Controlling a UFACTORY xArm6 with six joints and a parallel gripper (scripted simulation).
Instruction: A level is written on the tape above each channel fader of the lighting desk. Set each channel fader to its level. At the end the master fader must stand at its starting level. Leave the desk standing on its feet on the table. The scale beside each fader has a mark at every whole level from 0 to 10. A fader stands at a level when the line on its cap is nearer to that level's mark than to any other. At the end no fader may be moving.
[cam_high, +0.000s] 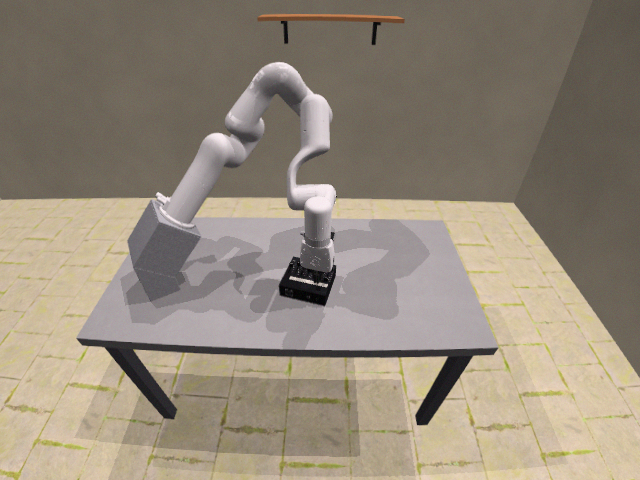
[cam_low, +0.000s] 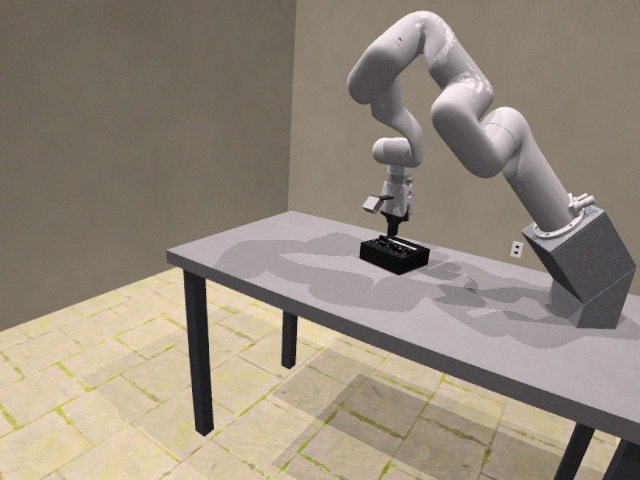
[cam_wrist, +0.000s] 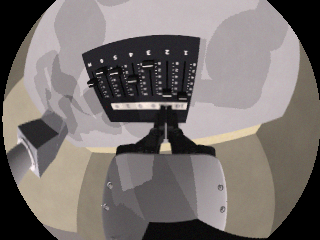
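The fader cap lies 1 cm ahead of my hand, 3 cm to the left of it and 3 cm below it. From my hand the other things lie so: fader (3 cm behind, 6 cm to the left, 3 cm below).
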